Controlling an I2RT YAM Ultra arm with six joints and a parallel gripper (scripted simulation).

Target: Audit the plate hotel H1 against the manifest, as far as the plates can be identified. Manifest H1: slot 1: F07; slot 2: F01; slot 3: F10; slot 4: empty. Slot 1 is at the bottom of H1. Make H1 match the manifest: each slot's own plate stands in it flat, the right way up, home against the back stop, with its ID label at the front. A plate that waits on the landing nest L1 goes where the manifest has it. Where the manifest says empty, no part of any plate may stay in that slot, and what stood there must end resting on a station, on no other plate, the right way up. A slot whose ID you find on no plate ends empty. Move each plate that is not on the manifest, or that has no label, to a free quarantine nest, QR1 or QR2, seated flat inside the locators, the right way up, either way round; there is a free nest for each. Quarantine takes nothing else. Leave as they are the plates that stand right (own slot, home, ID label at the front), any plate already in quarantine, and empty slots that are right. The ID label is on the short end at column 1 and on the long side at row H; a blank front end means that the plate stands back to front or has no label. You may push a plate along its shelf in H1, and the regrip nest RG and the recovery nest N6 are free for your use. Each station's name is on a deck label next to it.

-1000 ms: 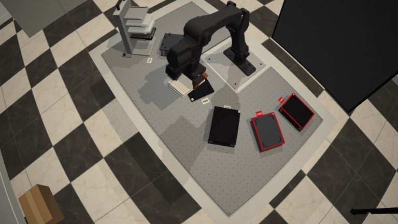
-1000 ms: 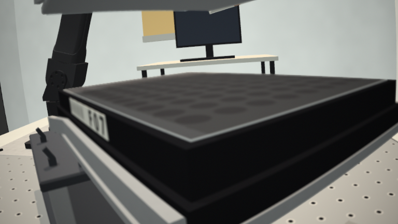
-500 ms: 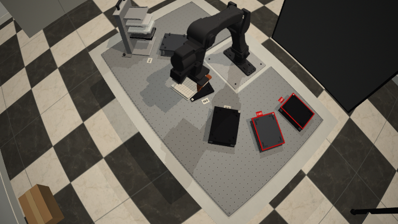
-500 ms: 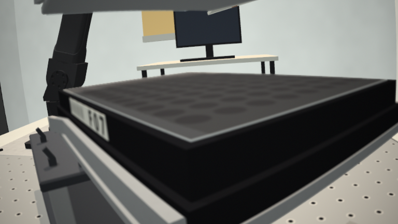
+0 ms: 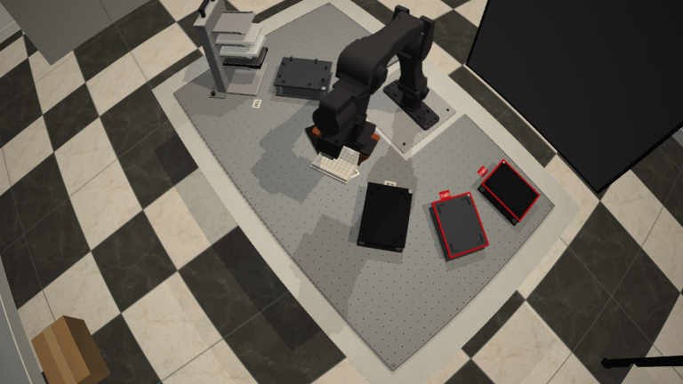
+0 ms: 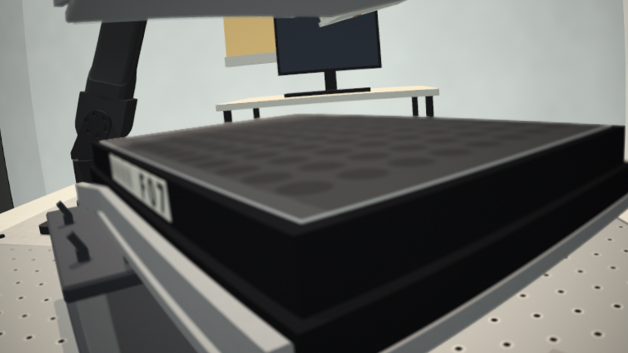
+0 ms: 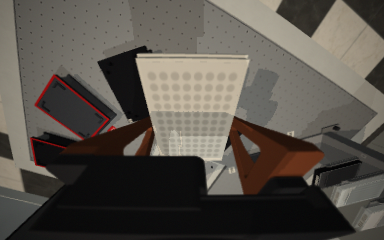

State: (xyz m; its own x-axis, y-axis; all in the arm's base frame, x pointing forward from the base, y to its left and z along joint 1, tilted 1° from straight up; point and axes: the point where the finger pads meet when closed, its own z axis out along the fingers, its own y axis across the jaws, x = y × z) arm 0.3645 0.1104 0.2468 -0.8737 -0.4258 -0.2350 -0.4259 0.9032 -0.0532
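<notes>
Right now the red-framed quarantine nest is 28 cm to the left of my hand, 20 cm below it and 19 cm behind it. The rest, counted from my hand: black landing nest L1 (19 cm below, 13 cm to the left, 4 cm behind); black nest N6 (23 cm below, 14 cm to the right, 9 cm behind); white well plate (right at my hand).
</notes>
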